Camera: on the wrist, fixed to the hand. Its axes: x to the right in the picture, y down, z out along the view.
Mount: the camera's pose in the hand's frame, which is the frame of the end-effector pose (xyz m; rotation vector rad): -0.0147 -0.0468 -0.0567 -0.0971 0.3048 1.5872
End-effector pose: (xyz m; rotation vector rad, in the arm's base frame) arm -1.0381 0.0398 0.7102 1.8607 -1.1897 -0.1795
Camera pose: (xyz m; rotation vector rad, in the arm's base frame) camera -0.9846 0.0920 0.7043 0.4136 -1.9729 0.8587
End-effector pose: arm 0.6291 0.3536 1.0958 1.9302 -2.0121 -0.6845
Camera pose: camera 0.6990 0.3597 1.1222 -0.0178 -2.3526 -0.0168
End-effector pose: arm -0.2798 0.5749 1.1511 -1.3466 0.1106 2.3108
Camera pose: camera -0.2082 0.5949 1.1415 1.0655 -0.9093 -1.6658
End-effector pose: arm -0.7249 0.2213 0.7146 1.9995 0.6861 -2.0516
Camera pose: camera -0.6944 0.2853 0.7390 1.7009 -0.6516 -0.7236
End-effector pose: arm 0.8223 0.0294 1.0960 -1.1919 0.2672 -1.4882
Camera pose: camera 0.7474 0.0321 1.0964 -0.4450 1.1652 -0.2063
